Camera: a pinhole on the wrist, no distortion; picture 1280 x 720 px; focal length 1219.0 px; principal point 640.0 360.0 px. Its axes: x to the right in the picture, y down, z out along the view. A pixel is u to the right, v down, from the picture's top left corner.
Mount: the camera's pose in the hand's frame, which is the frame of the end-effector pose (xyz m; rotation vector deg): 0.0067 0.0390 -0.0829 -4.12 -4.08 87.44
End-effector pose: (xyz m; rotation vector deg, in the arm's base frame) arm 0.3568 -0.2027 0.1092 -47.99 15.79 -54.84
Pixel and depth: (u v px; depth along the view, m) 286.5 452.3 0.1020
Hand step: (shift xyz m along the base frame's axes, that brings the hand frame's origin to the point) 0.0094 0.0215 0.0029
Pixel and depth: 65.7 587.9 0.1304
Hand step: -0.0065 0.0423 0.0404
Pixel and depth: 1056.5 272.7 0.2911
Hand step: 0.2023 0.1430 0.0378
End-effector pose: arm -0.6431 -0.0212 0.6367 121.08 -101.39 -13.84
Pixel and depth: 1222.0 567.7 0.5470
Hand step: -0.4671 0.0007 -0.3104
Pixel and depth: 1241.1 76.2 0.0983
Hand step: -0.0808 -0.0372 0.0202
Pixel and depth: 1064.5 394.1 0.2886
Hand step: -0.2065 -0.0320 -0.1348
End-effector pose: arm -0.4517 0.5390 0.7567 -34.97 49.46 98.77
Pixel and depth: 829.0 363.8 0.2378
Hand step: -0.0662 0.1006 0.1234
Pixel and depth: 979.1 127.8 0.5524
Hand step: -0.1939 0.3851 0.2864
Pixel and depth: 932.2 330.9 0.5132
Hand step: -0.1416 0.2995 0.3188
